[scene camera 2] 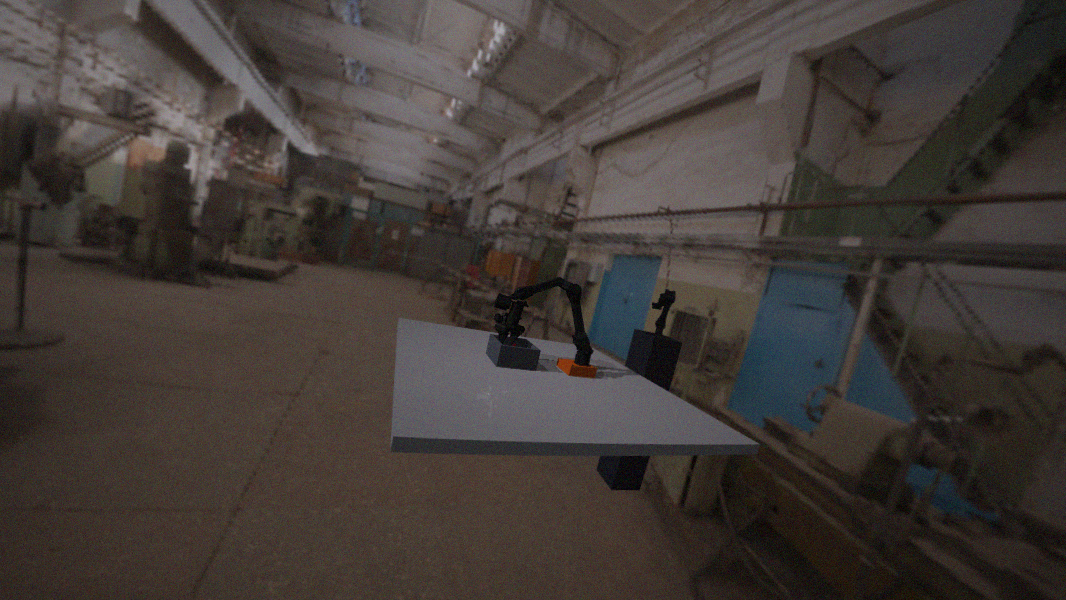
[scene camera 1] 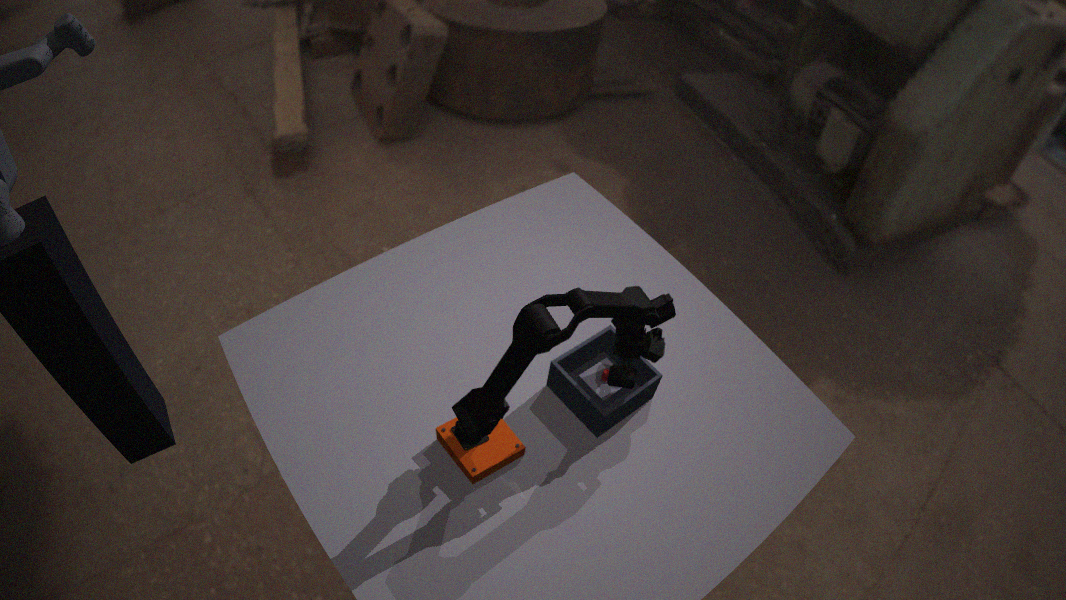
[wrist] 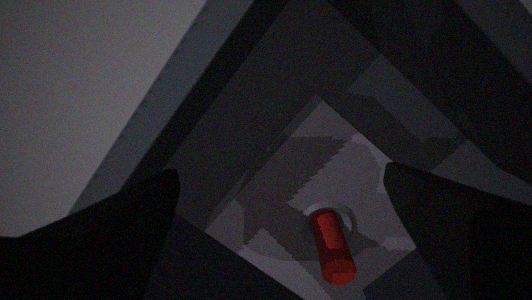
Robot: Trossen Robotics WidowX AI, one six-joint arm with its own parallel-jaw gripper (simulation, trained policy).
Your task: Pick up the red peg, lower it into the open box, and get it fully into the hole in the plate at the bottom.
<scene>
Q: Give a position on a dark box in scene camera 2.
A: At 525, 356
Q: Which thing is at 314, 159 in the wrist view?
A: A light grey plate.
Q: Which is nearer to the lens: the red peg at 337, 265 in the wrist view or the dark box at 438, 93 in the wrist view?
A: The red peg.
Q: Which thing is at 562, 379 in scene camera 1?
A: A dark box.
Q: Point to a light grey plate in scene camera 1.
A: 590, 381
</scene>
